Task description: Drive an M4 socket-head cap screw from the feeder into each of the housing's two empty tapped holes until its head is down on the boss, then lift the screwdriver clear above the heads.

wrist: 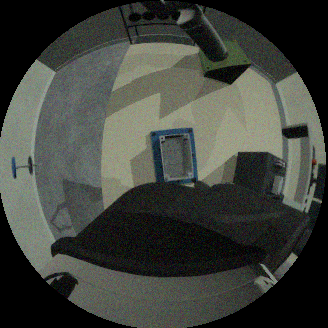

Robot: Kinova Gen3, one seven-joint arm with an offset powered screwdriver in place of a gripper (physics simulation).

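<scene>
The housing, an open light-grey rectangular box (164, 159), sits on a blue plate (157, 162) near the middle of the wrist view. Its corner bosses are small and grainy; I cannot tell which holes hold screws. The black body of my screwdriver (175, 230) fills the lower middle and its upper edge meets the near edge of the plate in the view. Its bit tip cannot be made out, so whether it carries a screw or touches a boss is hidden. A dark box (250, 167) with pale metal parts on its right side, which looks like the feeder, stands right of the housing.
A green block (227, 59) under a dark arm link (207, 37) stands at the upper right. A black rack (129, 31) is at the top. A blue disc on a stem (14, 167) is at the left wall. A dark block (295, 131) is at the right.
</scene>
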